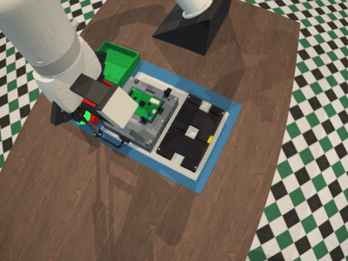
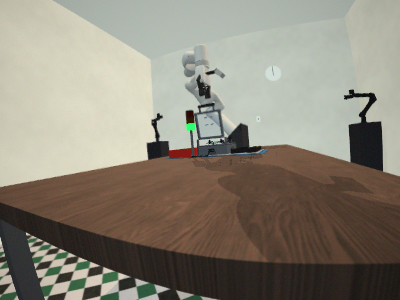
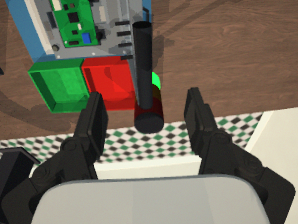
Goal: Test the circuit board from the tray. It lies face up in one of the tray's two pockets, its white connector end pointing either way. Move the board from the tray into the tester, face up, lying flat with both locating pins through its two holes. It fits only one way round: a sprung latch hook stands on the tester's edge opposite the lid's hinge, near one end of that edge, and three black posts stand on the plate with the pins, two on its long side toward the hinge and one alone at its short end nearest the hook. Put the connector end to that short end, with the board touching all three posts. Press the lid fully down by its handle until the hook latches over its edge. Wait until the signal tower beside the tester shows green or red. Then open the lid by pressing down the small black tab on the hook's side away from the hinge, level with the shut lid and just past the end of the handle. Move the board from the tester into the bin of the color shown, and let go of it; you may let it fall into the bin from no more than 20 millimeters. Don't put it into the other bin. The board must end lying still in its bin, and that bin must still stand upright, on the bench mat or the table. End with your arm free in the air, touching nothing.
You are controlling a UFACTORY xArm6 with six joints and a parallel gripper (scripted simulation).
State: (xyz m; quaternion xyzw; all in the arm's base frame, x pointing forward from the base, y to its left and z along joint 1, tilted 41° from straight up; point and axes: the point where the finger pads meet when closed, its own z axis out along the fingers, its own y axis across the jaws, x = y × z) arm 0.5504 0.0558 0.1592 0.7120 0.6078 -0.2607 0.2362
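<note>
Now: hand 26 cm above the green circuit board, 13 cm past it and 2 cm to the right of it. Round my hand: black nest 26 cm below, 13 cm behind, 2 cm to the left; then clear lid 15 cm below, 2 cm behind; then latch hook 24 cm below, 19 cm behind, 8 cm to the left.
</note>
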